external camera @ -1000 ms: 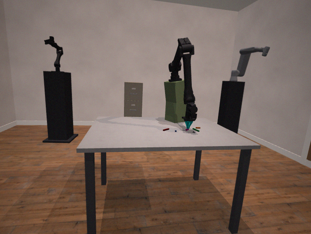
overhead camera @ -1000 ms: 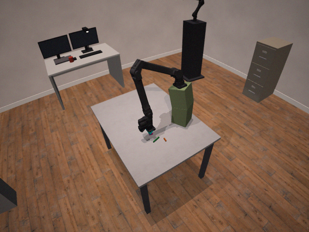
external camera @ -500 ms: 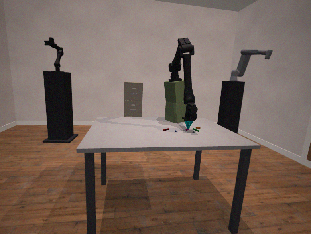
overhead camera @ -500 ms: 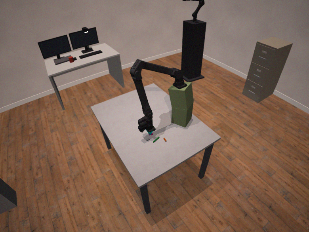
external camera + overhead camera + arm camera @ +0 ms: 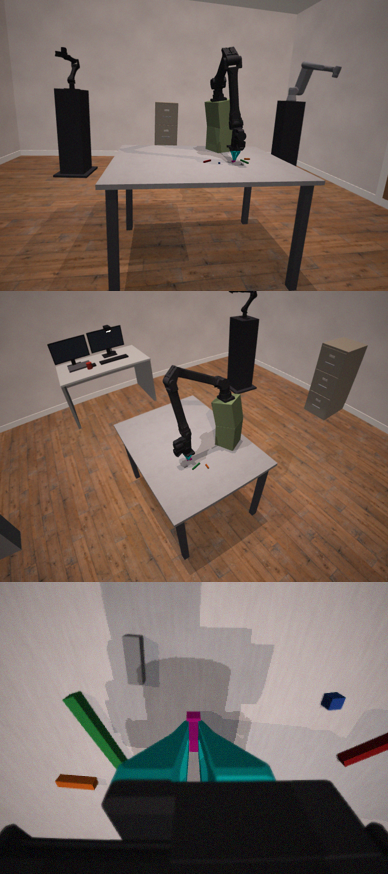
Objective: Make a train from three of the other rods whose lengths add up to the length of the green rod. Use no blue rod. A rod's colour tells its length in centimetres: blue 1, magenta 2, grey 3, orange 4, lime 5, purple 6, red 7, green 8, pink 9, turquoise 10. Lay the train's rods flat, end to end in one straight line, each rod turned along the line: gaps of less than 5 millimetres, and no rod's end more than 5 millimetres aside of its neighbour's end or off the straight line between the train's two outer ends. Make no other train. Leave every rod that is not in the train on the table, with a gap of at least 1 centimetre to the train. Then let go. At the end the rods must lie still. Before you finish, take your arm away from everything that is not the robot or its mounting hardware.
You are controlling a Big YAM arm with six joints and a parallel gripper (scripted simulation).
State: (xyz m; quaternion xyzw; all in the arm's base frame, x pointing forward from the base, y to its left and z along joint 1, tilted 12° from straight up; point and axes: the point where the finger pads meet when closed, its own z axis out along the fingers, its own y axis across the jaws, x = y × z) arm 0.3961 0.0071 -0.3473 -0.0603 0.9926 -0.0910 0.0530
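Now: hand 4 cm short of the grey rod, 4 cm to the right of it and 2 cm above it. Also, from my hand: orange rod 10 cm behind, 12 cm to the left, 2 cm below; then green rod 3 cm behind, 8 cm to the left, 2 cm below; then small blue rod 3 cm ahead, 11 cm to the right, 2 cm below.
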